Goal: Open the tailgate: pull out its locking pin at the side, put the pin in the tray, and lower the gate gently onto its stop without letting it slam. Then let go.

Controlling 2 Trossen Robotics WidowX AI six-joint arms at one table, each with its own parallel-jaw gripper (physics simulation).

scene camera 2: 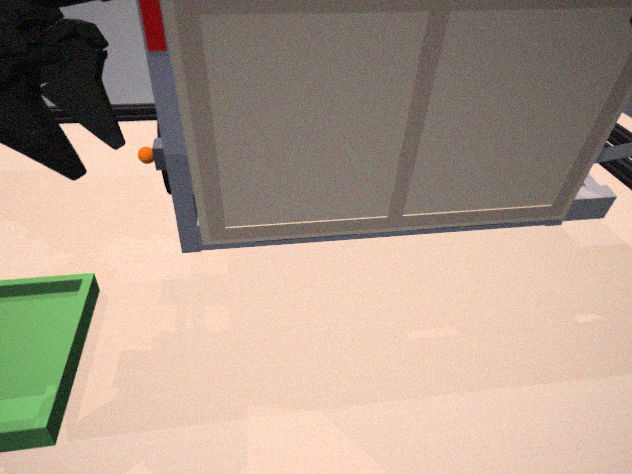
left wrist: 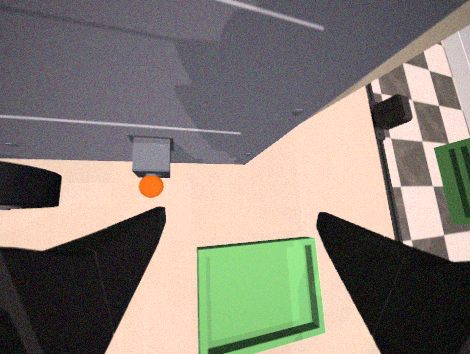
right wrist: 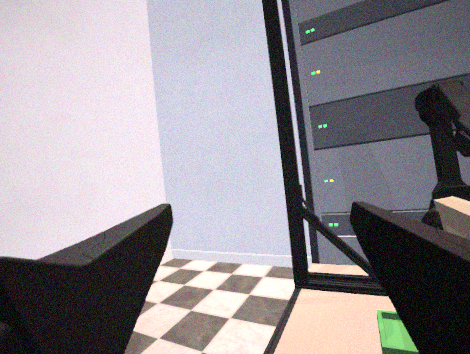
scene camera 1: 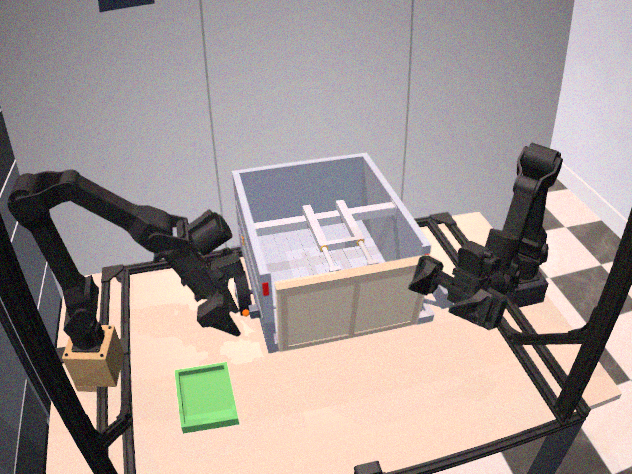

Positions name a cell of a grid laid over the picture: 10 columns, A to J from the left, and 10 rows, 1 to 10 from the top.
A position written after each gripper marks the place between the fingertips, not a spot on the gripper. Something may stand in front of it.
Observation:
The left gripper (scene camera 2: B4) is open and holds nothing. Further things: the right gripper (scene camera 1: G7) and a beige tailgate (scene camera 2: E3).
The left gripper is seen too in the left wrist view (left wrist: F7) and in scene camera 1 (scene camera 1: D7). The right gripper is seen too in the right wrist view (right wrist: F6). The beige tailgate shows as well in the left wrist view (left wrist: J1) and in scene camera 1 (scene camera 1: E7).

